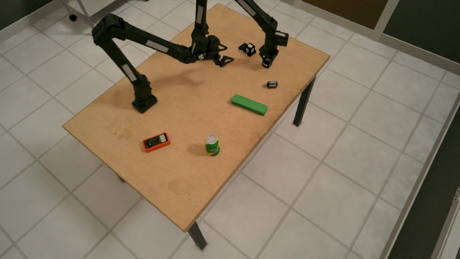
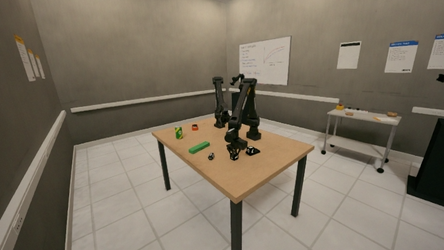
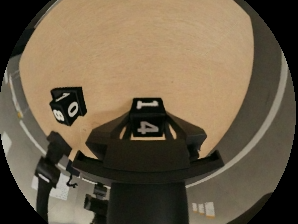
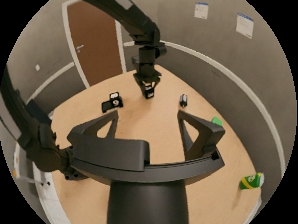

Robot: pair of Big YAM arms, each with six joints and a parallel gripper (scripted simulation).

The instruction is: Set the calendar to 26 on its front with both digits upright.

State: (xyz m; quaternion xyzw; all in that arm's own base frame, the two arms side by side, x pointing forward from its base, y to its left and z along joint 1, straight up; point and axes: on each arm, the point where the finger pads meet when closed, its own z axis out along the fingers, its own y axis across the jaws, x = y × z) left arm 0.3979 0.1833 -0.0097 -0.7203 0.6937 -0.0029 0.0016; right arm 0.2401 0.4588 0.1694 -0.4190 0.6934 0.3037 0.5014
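Right now the black calendar cube is right at my left hand.
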